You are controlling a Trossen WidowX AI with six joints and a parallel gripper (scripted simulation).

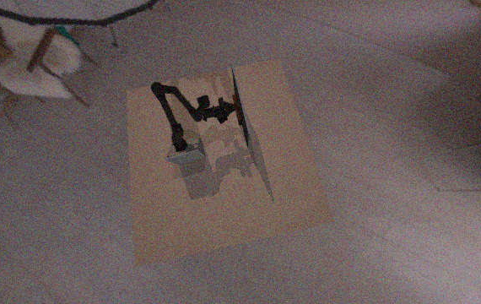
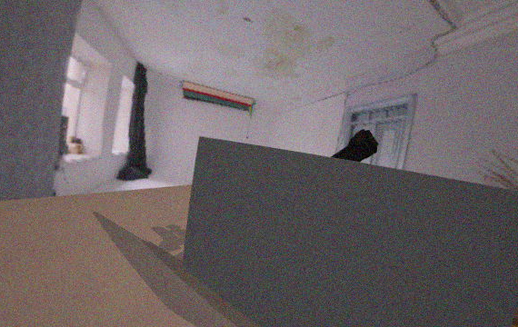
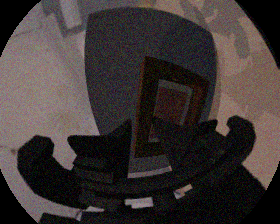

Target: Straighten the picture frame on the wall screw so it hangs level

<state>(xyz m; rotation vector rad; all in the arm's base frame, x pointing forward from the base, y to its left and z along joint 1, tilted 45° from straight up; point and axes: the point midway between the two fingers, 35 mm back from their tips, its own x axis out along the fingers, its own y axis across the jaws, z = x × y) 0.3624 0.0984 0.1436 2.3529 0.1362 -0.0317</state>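
Right now the picture frame is 10 mm ahead of my gripper tip, 10 mm to the left of it and 60 mm below it. From my gripper tip the other things lie so: wall panel (20 mm ahead, 10 mm to the left, 60 mm below).
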